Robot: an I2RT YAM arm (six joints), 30 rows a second.
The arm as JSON. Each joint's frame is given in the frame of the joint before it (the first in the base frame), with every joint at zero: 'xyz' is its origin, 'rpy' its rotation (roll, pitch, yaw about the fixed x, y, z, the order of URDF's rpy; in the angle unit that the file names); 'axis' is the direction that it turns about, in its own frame. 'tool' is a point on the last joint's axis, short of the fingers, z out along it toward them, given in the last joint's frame.
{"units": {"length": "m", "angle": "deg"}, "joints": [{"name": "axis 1", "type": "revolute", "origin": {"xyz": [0.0, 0.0, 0.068], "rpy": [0.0, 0.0, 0.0]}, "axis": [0.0, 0.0, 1.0]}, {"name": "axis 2", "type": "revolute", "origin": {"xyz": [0.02, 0.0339, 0.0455], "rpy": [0.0, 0.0, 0.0]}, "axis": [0.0, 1.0, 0.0]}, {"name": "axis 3", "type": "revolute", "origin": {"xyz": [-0.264, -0.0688, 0.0], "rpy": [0.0, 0.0, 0.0]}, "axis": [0.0, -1.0, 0.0]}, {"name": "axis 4", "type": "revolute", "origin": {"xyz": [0.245, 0.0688, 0.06], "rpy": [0.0, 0.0, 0.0]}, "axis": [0.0, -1.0, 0.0]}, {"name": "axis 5", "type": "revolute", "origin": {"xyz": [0.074, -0.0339, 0.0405], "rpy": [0.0, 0.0, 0.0]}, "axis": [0.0, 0.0, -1.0]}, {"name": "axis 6", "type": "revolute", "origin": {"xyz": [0.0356, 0.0, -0.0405], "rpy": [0.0, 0.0, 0.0]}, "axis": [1.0, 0.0, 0.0]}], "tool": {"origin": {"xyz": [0.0, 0.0, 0.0], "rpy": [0.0, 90.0, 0.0]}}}
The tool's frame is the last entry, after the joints.
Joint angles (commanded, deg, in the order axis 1, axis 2, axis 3, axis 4, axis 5, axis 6), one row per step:
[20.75, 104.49, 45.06, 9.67, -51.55, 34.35]
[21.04, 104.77, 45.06, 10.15, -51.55, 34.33]
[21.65, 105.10, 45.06, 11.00, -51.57, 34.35]
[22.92, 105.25, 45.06, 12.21, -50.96, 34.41]
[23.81, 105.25, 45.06, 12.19, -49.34, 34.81]
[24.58, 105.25, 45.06, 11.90, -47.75, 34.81]
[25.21, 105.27, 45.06, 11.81, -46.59, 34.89]
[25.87, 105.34, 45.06, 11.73, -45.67, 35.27]
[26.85, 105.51, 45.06, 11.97, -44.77, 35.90]
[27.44, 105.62, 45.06, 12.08, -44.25, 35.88]
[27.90, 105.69, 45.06, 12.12, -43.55, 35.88]
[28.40, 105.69, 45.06, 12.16, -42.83, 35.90]
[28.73, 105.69, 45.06, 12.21, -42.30, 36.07]
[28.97, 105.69, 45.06, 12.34, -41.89, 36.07]
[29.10, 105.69, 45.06, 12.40, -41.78, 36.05]
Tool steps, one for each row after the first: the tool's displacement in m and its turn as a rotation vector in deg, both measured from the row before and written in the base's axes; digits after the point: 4 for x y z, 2 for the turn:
[-0.0001, 0.0017, -0.0010, 0.07, -0.20, 0.30]
[-0.0005, 0.0035, -0.0008, 0.21, -0.46, 0.61]
[-0.0016, 0.0069, 0.0003, -0.02, -1.10, 0.84]
[-0.0017, 0.0041, -0.0006, -1.08, -0.11, -0.38]
[-0.0018, 0.0033, -0.0009, -1.20, -0.22, -0.29]
[-0.0014, 0.0028, -0.0006, -0.82, -0.20, -0.18]
[-0.0016, 0.0030, -0.0008, -0.65, 0.16, -0.15]
[-0.0022, 0.0048, -0.0009, -0.51, 0.17, 0.05]
[-0.0014, 0.0028, -0.0006, -0.35, -0.19, 0.26]
[-0.0010, 0.0021, -0.0006, -0.48, -0.22, 0.00]
[-0.0012, 0.0023, -0.0002, -0.45, -0.27, 0.01]
[-0.0007, 0.0015, -0.0001, -0.31, -0.09, -0.12]
[-0.0004, 0.0011, 0.0000, -0.21, -0.26, -0.03]
[-0.0003, 0.0006, 0.0000, -0.04, -0.11, 0.07]

